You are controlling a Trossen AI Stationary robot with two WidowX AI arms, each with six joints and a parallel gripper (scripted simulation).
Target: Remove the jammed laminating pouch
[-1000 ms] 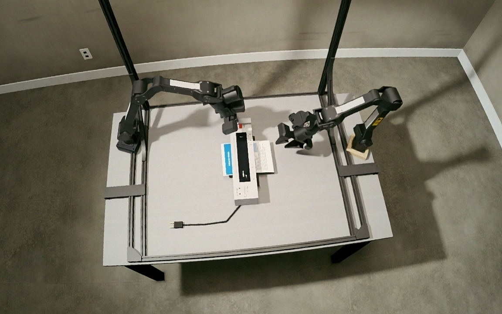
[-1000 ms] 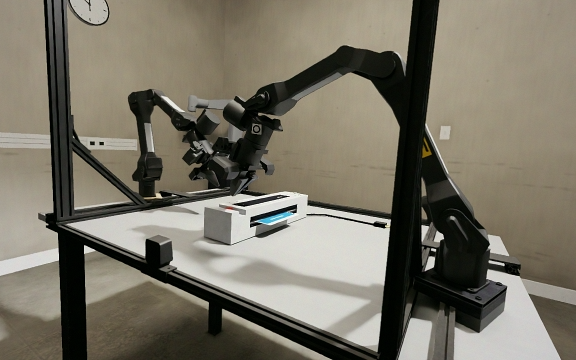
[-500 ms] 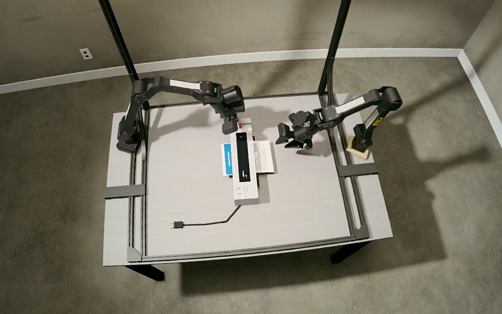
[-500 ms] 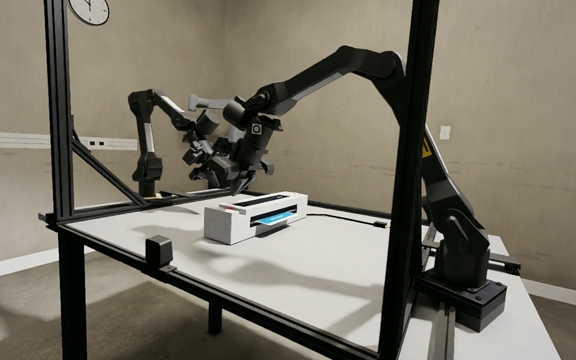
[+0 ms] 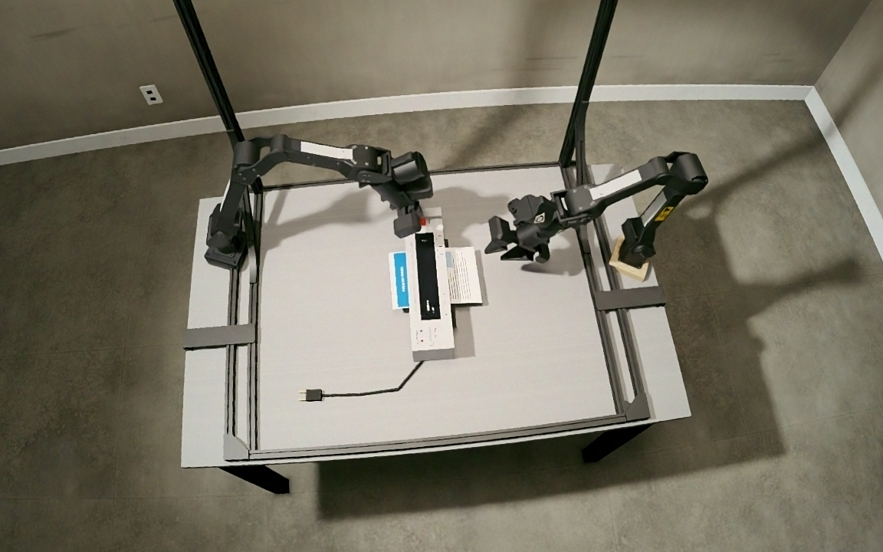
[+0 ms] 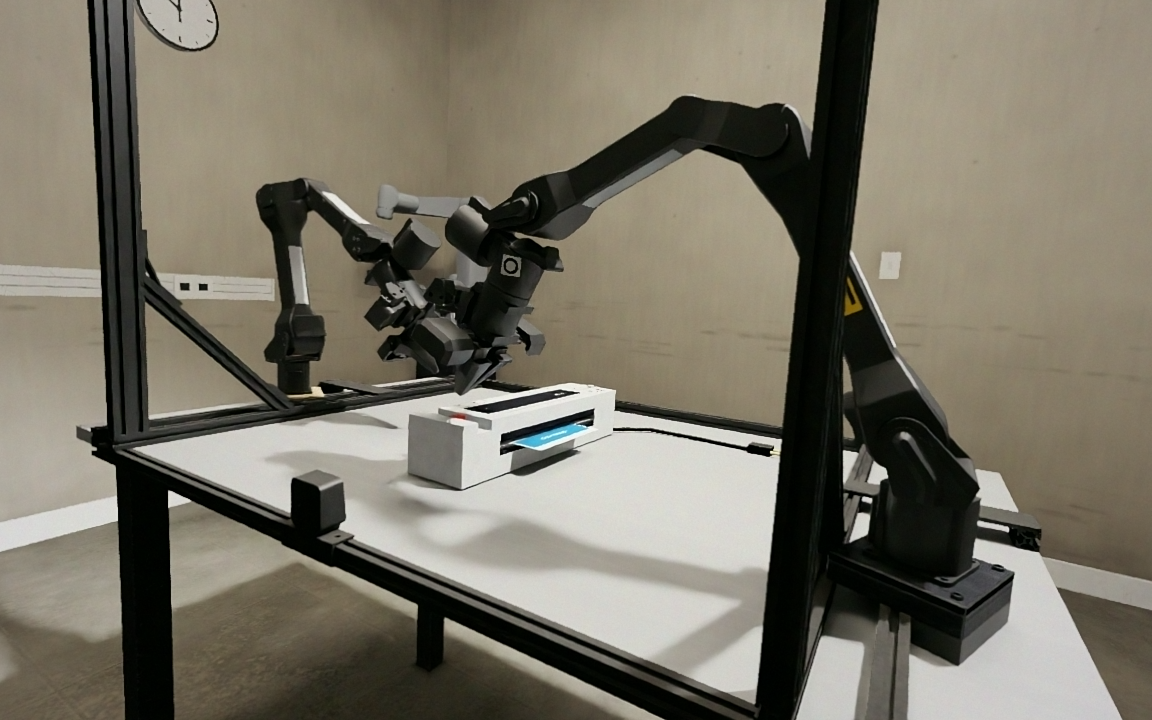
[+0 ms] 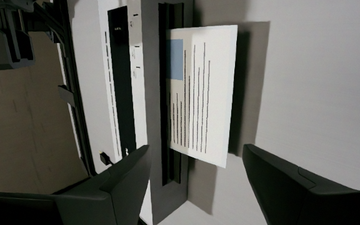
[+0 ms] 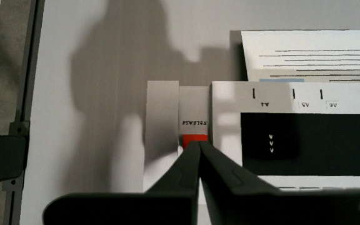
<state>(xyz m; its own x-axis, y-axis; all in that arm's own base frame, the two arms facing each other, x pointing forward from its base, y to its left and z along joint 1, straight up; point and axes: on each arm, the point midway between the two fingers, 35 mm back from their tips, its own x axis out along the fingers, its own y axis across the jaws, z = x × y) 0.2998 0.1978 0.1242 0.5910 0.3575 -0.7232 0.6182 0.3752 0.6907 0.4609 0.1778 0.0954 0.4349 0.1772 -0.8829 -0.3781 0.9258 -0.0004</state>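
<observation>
Right now the red release key is 6 cm below my right hand and 2 cm to the left of it. From my right hand the other things lie so: plug (43 cm ahead, 24 cm to the right, 13 cm below).
</observation>
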